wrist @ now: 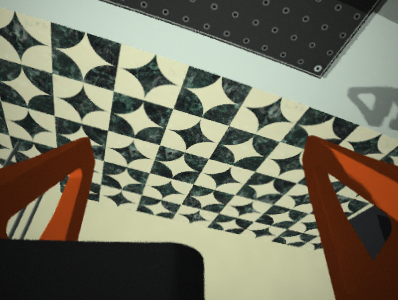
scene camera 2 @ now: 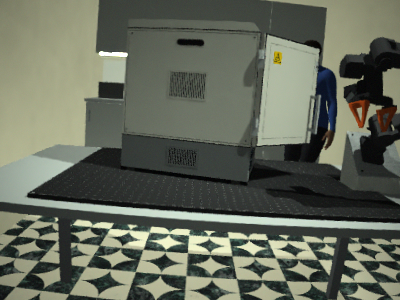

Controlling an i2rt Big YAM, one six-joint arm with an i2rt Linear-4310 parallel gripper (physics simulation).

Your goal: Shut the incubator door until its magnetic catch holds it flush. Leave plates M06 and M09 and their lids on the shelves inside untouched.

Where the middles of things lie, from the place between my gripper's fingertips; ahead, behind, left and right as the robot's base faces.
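Labels:
Incubator door (scene camera 2: 286,90): 27 cm to the right of my hand, 21 cm ahead, 8 cm above.

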